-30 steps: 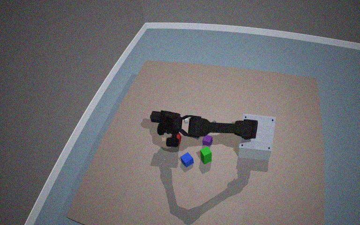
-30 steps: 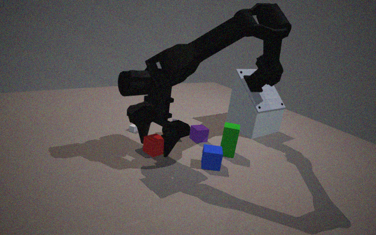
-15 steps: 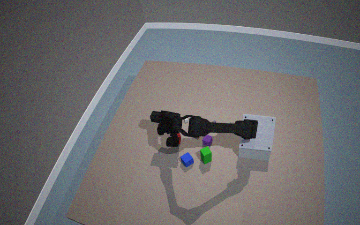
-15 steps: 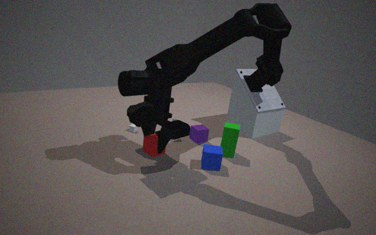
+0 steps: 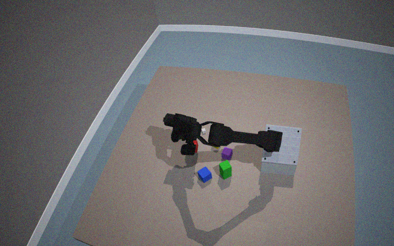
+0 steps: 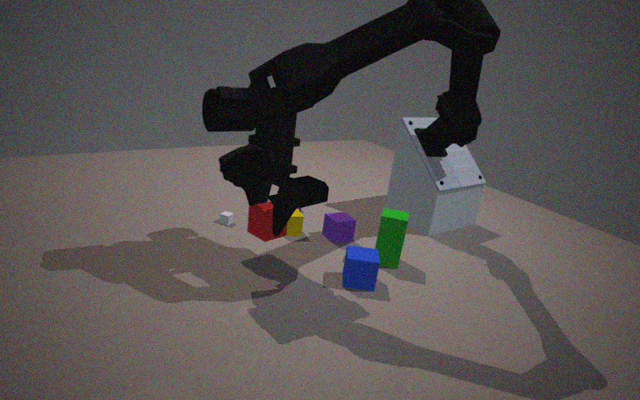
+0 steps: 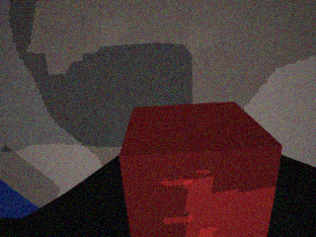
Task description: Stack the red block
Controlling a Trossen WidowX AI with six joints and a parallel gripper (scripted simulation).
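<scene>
My gripper tip is 9 cm past the blue cube, 12 cm to the right of it and 3 cm above it. Round my gripper tip: small white cube: 1 cm behind, 15 cm to the right, 4 cm below; then yellow block: 10 cm behind, 7 cm to the right, 3 cm below; then red block: 1 cm above.
</scene>
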